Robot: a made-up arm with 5 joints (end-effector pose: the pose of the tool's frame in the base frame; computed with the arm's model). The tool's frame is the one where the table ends. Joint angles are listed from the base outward.
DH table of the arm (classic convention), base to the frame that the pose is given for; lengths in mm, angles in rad. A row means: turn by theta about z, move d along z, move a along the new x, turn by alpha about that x. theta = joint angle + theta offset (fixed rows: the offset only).
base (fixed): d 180, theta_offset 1.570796, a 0, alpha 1.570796
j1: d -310, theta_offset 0, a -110, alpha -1.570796
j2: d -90, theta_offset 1.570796, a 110, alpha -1.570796
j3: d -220, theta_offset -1.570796, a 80, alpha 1.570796
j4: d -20, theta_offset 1.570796, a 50, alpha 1.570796
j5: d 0, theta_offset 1.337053, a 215.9, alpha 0
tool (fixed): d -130, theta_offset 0.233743, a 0, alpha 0
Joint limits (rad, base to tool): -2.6..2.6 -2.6..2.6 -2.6..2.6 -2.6..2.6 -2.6..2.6
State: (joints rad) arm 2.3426 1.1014 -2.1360 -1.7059 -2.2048
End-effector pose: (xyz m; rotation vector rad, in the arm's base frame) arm -0.3101 -0.0409 0.3465 0.7796 -1.1487 -0.4887
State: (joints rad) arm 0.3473 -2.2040 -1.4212 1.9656 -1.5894
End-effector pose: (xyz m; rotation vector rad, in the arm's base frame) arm 0.1799 -0.1632 0.0856 -1.2788 -0.4146 0.4233
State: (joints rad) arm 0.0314 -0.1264 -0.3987 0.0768 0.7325
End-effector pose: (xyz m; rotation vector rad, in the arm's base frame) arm -0.2459 0.1734 -0.0125 0.2684 0.3266 0.5879
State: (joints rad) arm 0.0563 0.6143 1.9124 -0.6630 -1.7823
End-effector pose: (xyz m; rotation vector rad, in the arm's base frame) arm -0.4372 -0.2506 -0.0739 1.7600 -1.1768 -1.4276
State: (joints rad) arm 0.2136 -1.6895 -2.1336 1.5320 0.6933
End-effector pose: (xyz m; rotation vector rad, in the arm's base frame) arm 0.0511 0.0132 -0.1253 -2.1425 0.0068 2.1304
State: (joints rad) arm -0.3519 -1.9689 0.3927 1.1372 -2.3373
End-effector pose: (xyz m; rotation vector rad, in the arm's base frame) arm 0.0332 -0.0837 -0.0912 -1.6346 0.5264 1.9592
